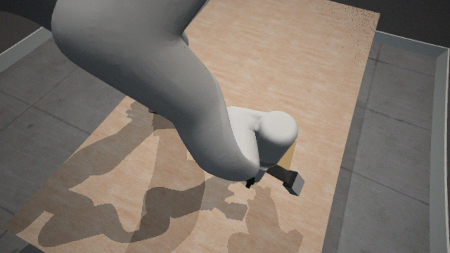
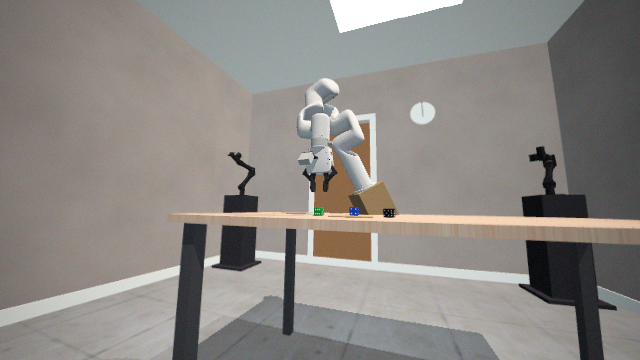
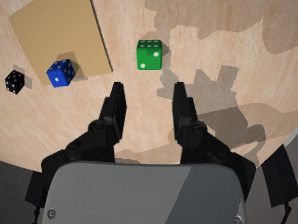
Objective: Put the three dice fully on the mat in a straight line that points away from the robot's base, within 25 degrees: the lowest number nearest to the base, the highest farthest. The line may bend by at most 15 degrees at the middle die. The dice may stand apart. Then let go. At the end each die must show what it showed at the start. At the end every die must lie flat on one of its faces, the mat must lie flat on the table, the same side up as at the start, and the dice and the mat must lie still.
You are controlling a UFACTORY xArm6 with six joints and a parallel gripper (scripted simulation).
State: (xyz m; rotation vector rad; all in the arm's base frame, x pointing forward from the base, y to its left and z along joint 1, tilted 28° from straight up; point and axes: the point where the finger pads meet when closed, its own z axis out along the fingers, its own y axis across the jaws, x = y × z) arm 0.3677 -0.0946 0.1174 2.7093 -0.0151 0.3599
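The green die lies 9 cm below my hand. The rest, counted from my hand: tan mat 4 cm ahead, 13 cm to the left, 11 cm below; black die 1 cm behind, 25 cm to the left, 9 cm below; blue die 1 cm behind, 13 cm to the left, 9 cm below.
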